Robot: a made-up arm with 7 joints. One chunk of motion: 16 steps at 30 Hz.
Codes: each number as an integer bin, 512 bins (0 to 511) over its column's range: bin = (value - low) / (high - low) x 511, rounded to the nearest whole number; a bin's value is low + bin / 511 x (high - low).
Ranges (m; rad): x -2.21..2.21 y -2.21..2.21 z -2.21..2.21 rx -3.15..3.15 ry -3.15..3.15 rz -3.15..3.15
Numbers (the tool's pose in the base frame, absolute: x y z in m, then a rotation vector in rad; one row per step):
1: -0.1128 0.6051 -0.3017 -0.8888 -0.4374 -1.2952
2: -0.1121 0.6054 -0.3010 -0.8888 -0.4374 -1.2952
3: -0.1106 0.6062 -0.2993 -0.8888 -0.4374 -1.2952
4: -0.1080 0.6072 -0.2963 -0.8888 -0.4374 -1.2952
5: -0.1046 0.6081 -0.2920 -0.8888 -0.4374 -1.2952
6: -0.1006 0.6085 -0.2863 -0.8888 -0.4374 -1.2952
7: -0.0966 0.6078 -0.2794 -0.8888 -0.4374 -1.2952
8: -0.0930 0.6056 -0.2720 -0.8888 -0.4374 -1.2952
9: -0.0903 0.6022 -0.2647 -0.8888 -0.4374 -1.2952
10: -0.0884 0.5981 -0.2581 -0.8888 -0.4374 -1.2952
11: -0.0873 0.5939 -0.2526 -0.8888 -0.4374 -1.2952
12: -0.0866 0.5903 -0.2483 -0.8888 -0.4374 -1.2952
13: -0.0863 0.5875 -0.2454 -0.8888 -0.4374 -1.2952
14: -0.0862 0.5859 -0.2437 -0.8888 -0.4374 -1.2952
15: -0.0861 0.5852 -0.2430 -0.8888 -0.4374 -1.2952
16: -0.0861 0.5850 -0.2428 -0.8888 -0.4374 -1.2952
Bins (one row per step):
1: 242 325 221 183 220 150
2: 243 325 221 183 220 150
3: 243 326 221 183 220 150
4: 243 326 221 183 220 150
5: 243 326 222 183 220 150
6: 244 326 222 183 220 150
7: 244 326 223 183 220 150
8: 245 326 224 183 220 150
9: 245 325 225 183 220 150
10: 245 325 226 183 220 150
11: 245 324 226 183 220 150
12: 245 324 227 183 220 150
13: 246 323 227 183 220 150
14: 246 323 227 183 220 150
15: 246 323 227 183 220 150
16: 246 323 227 183 220 150

